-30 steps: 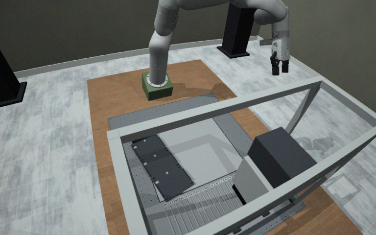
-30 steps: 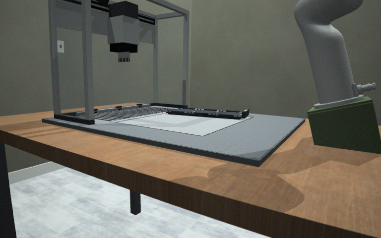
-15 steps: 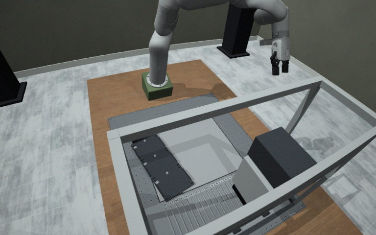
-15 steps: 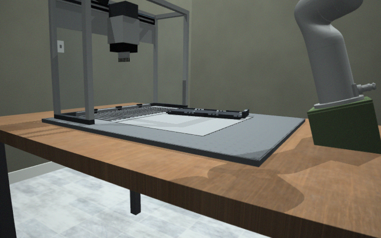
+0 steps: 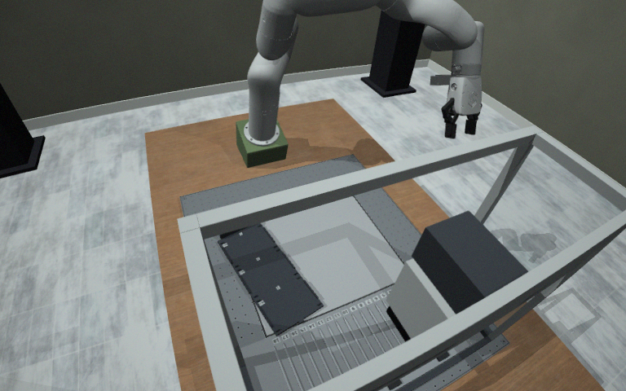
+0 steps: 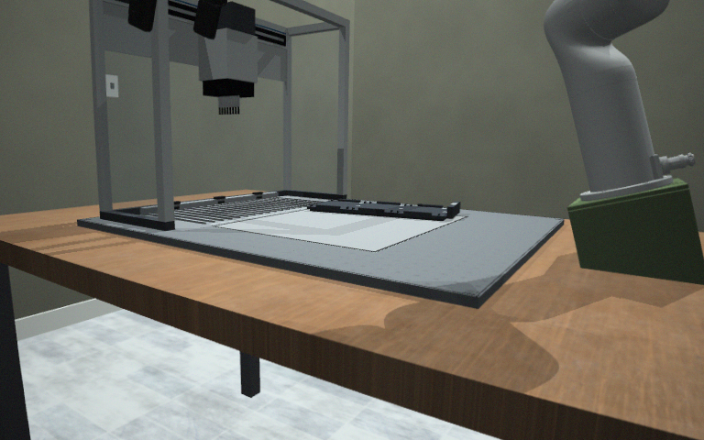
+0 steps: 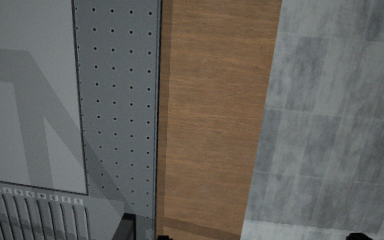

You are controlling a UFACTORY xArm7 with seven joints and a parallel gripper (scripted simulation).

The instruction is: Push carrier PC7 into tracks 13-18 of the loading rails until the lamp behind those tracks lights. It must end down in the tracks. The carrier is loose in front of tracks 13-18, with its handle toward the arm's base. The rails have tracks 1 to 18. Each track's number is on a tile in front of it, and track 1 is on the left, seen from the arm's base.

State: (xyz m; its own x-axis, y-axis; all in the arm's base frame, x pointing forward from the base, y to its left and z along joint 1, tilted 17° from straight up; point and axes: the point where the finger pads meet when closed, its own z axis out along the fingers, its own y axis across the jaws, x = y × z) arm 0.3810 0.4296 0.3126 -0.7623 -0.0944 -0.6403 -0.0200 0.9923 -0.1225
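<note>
The carrier PC7 lies 3 cm ahead of my hand, 59 cm to the right of it and 27 cm below it.
</note>
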